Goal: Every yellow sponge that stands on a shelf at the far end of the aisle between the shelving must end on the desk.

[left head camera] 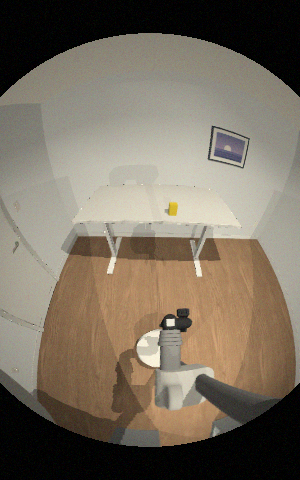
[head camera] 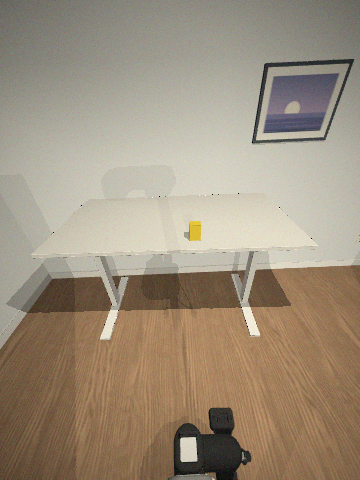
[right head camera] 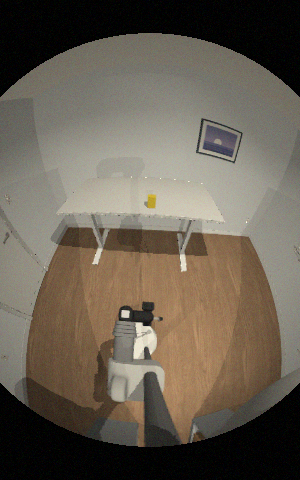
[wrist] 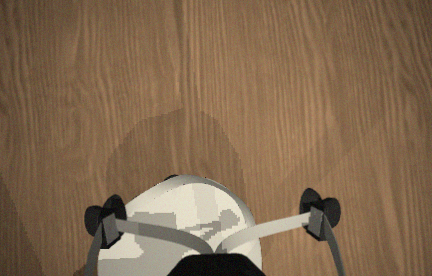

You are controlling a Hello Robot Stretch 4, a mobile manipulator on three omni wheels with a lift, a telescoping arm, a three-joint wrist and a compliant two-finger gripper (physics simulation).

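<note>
A yellow sponge stands upright on the white desk, near its front edge and a little right of the middle. My gripper is open and empty in the wrist view, its two dark fingertips wide apart above the floor and the white round base part. In the head views the wrist is drawn in close to the robot, well short of the desk, and the fingers are hidden beneath it. The shelving and its shelves do not show in these views.
The desk stands against the back wall on two white legs. A framed sunset picture hangs to the right above it. A white round base part lies below the wrist. Walls stand on both sides.
</note>
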